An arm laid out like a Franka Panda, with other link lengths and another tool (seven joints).
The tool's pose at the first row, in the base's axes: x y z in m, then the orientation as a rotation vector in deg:
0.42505, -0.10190, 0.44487, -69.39, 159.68, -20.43
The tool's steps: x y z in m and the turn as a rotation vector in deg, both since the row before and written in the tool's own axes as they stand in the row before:
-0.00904, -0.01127, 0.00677, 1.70, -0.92, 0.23
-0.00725, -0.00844, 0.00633, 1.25, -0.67, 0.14
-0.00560, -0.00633, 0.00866, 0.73, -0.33, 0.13
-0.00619, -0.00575, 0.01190, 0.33, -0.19, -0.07
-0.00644, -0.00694, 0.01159, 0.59, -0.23, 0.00
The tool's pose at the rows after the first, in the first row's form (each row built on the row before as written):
0.44037, -0.10396, 0.44090, -68.55, 158.14, -22.04
0.45251, -0.10541, 0.43711, -67.98, 156.99, -23.21
0.46266, -0.10714, 0.43076, -67.58, 156.39, -23.93
0.47366, -0.10873, 0.42130, -67.58, 156.02, -24.24
0.48564, -0.11085, 0.41258, -67.41, 155.51, -24.85

